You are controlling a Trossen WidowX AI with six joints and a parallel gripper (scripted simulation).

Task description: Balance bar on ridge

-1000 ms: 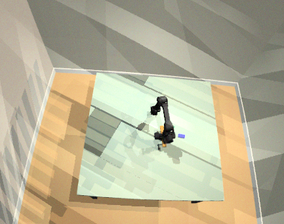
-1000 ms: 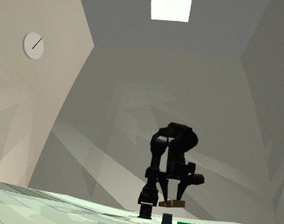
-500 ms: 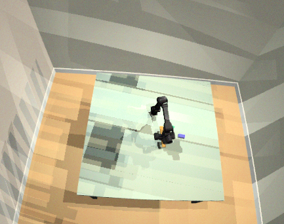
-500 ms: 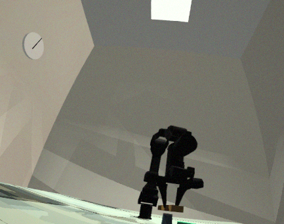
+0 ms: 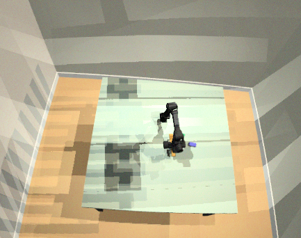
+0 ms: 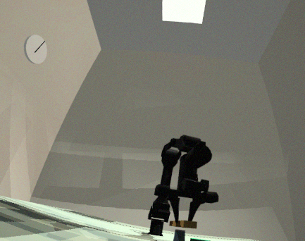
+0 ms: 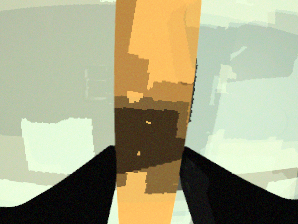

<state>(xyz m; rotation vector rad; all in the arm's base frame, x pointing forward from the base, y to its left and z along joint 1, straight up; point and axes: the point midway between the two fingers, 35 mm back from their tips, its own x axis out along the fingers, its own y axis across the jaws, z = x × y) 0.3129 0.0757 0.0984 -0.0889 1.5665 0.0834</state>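
Now: the bar 30 mm behind my gripper tip. Round my gripper tip: blue-purple block 70 mm behind, 190 mm to the left, 60 mm below; green block 160 mm behind, 90 mm to the left, 60 mm below.
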